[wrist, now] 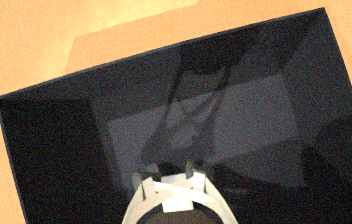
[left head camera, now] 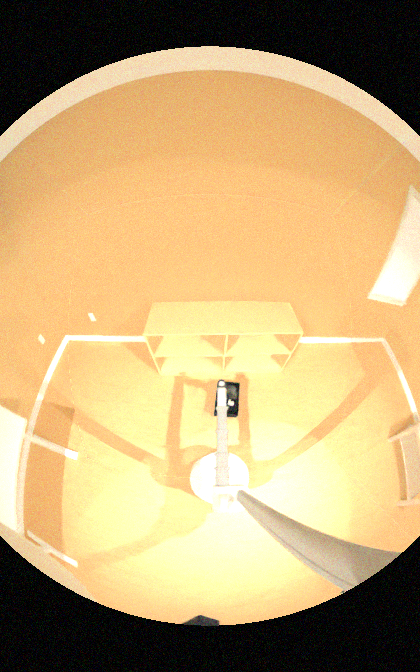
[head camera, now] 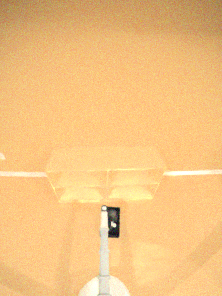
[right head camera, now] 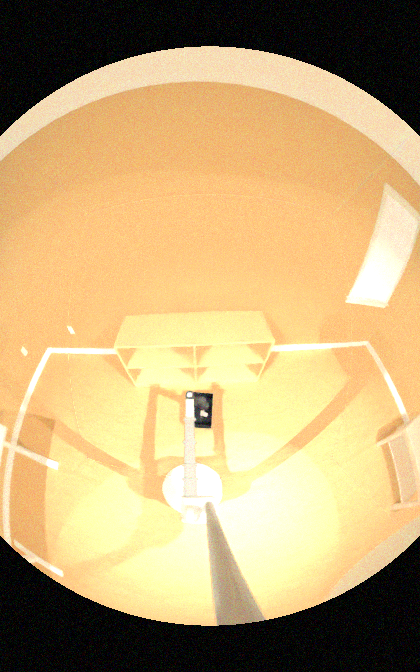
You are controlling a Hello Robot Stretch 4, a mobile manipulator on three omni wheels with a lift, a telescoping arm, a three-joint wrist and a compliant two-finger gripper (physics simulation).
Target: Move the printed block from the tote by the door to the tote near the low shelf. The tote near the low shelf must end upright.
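Frame: origin at the robot's base, x ahead, y left, z up, level; millimetres.
Seen in the pictures: gripper, fingertip midpoint: (wrist: 172,173) (head camera: 112,225).
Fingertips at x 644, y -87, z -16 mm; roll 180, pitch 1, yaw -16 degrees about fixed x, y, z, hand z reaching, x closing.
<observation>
A point is followed by its place in that frame.
The black tote (head camera: 117,233) {x 562, y -144, z -24 mm} (left head camera: 236,413) (right head camera: 208,424) (wrist: 125,75) {x 640, y 31, z 32 mm} stands upright on the floor in front of the low shelf (head camera: 102,159) {x 1085, y 22, z 583 mm} (left head camera: 222,317) (right head camera: 195,329). My gripper (head camera: 114,224) {x 644, y -87, z -16 mm} (left head camera: 231,402) (right head camera: 204,414) (wrist: 172,173) {x 644, y -87, z -16 mm} points down over the tote's inside and casts its shadow on the tote bottom. It is shut on the pale printed block (wrist: 174,178) {x 645, y -89, z 3 mm}, which shows between the dark fingertips in the wrist view. How far the fingertips are above the tote bottom is hard to tell. The head views show the block small and partly hidden by the wrist.
My arm (head camera: 104,255) {x 290, y -3, z 407 mm} (left head camera: 222,440) (right head camera: 189,450) reaches out from the white base toward the shelf. A pale piece of furniture (left head camera: 412,462) (right head camera: 404,465) stands at the right wall. A dark object (left head camera: 201,621) shows at the bottom edge of the left head view.
</observation>
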